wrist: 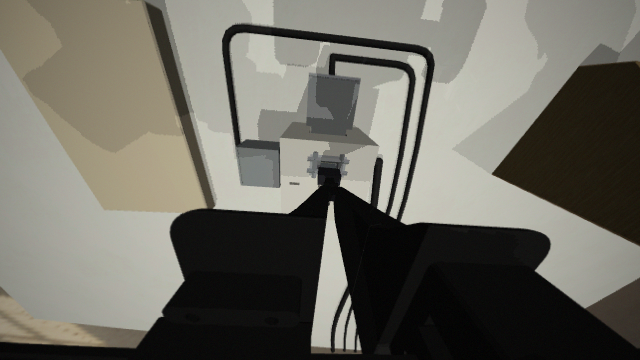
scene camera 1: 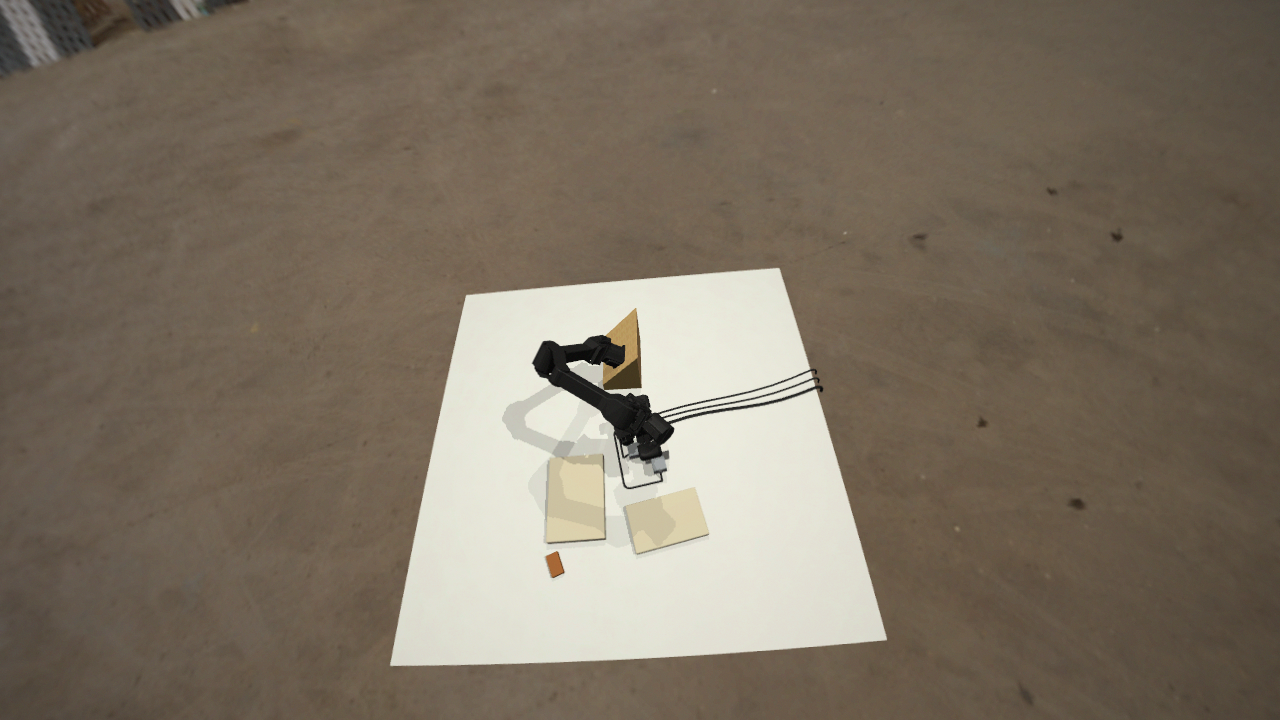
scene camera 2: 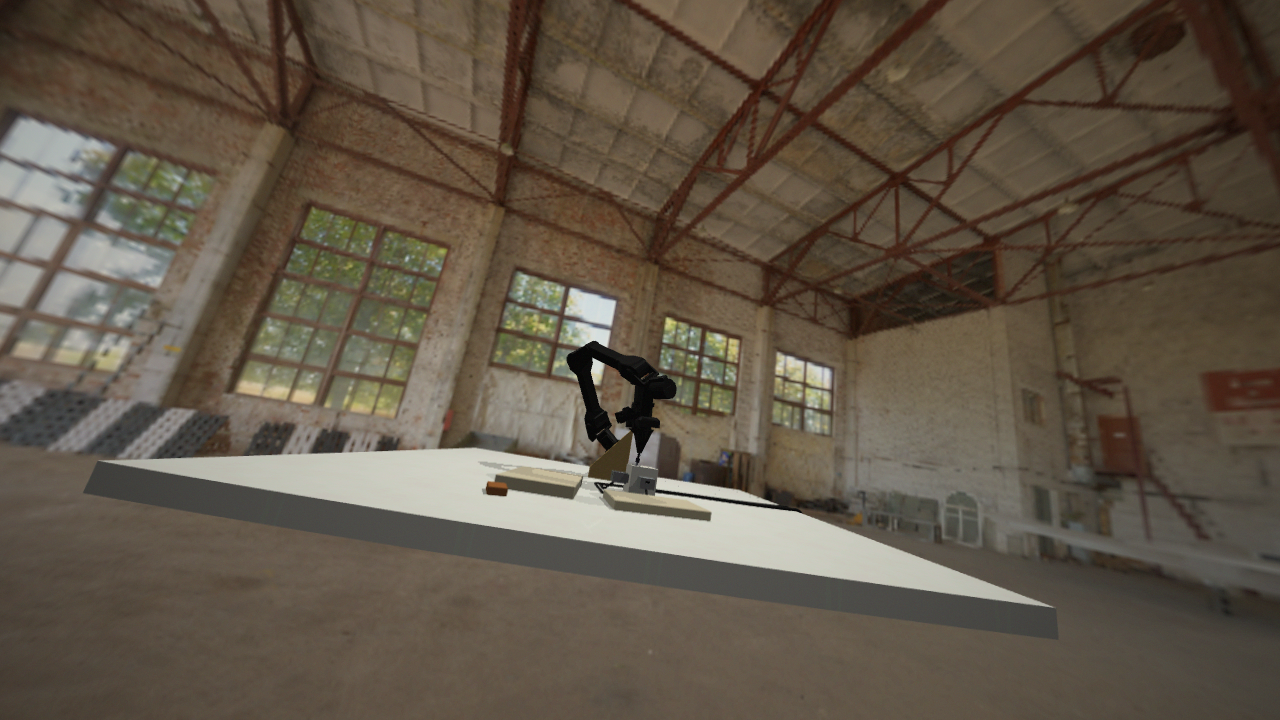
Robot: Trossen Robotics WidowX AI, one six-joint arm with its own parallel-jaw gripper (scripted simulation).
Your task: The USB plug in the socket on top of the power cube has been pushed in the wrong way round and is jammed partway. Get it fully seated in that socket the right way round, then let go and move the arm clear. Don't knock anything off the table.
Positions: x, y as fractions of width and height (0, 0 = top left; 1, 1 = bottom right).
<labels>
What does my gripper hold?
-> A black USB plug.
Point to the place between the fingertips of my gripper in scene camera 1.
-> At 0.51, 0.61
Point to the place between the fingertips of my gripper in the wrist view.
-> At 0.52, 0.53
</labels>
